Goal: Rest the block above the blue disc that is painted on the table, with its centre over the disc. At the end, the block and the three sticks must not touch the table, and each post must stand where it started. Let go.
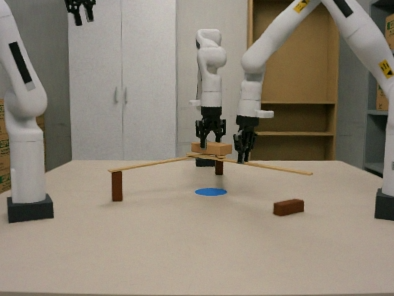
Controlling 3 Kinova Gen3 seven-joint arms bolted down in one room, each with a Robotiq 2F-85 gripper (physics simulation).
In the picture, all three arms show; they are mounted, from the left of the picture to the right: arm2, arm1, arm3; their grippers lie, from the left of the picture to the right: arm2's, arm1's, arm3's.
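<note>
The tan block (215, 148) is in arm1's gripper (211, 144), which is shut on it, at or just above the crossing sticks; contact is unclear. One stick (150, 163) runs left onto an upright brown post (117, 186). Another stick (280, 169) runs right, its outer end in the air; arm3's gripper (241, 160) is shut on it. The third stick is foreshortened near the crossing, towards the upright back post (219, 168). A third post (288, 207) lies on its side at the right. The blue disc (211, 192) is below the crossing. Arm2's gripper (84, 22) is open, high at upper left.
The table (200, 250) bears the arm bases (30, 209) at the left, at the back and at the right edge. Arm1 and arm3 stand close together over the crossing. A cabinet (95, 100) and an open shelf unit (295, 103) stand behind the table.
</note>
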